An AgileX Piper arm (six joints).
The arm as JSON. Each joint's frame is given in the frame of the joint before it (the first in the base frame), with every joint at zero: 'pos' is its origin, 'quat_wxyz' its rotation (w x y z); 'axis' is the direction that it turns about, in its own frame. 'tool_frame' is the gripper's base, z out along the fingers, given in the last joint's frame.
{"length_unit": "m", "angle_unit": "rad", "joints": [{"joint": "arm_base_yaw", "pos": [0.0, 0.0, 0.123], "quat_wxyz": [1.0, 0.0, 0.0, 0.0], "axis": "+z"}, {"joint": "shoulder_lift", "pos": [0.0, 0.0, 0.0], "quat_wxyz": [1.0, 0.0, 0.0, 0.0], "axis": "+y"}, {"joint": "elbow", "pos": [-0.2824, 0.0, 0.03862], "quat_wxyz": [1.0, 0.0, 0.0, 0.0], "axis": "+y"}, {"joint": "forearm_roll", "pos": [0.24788, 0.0, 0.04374], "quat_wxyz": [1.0, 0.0, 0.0, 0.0], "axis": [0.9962, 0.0, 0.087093]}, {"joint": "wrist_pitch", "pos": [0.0, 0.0, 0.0], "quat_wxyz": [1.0, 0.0, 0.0, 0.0], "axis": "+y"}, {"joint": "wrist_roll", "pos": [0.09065, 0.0, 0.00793], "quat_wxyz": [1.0, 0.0, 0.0, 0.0], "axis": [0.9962, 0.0, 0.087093]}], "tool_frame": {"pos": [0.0, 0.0, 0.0], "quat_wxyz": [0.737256, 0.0, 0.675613, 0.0]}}
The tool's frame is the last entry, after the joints.
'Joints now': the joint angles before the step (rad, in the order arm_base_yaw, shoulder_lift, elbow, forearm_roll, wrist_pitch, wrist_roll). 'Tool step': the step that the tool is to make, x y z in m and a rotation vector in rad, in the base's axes. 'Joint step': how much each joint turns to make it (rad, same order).
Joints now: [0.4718, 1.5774, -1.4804, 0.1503, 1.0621, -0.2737]
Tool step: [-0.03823, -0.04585, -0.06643, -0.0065, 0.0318, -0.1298]
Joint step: [-0.0780, -0.1723, 0.4434, 0.0052, -0.2444, 0.0164]
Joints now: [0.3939, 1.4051, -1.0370, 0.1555, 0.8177, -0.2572]
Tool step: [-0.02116, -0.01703, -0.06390, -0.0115, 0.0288, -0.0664]
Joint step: [-0.0230, -0.0107, 0.2736, 0.0157, -0.2352, 0.0024]
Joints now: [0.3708, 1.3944, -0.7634, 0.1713, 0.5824, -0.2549]
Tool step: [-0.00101, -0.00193, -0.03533, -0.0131, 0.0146, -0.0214]
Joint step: [-0.0002, 0.0713, 0.0891, 0.0144, -0.1436, -0.0087]
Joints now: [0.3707, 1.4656, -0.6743, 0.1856, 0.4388, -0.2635]
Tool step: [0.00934, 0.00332, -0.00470, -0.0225, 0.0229, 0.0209]
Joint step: [0.0000, 0.0508, -0.0375, -0.0137, 0.0173, -0.0106]
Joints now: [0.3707, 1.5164, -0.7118, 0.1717, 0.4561, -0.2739]
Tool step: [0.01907, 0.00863, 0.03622, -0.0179, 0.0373, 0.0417]
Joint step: [0.0000, 0.0067, -0.1823, -0.0308, 0.2191, 0.0041]
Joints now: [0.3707, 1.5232, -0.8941, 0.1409, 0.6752, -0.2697]
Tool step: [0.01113, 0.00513, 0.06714, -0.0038, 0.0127, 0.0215]
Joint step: [0.0000, -0.0289, -0.2516, -0.0240, 0.2939, 0.0240]
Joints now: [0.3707, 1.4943, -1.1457, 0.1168, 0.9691, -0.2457]
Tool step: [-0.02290, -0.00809, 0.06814, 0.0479, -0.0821, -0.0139]
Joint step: [-0.0001, -0.1234, -0.1352, -0.0010, 0.1622, 0.0355]
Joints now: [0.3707, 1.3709, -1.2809, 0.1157, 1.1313, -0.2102]
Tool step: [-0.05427, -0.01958, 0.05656, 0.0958, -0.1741, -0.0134]
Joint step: [0.0000, -0.2184, -0.0168, 0.0151, 0.0359, 0.0229]
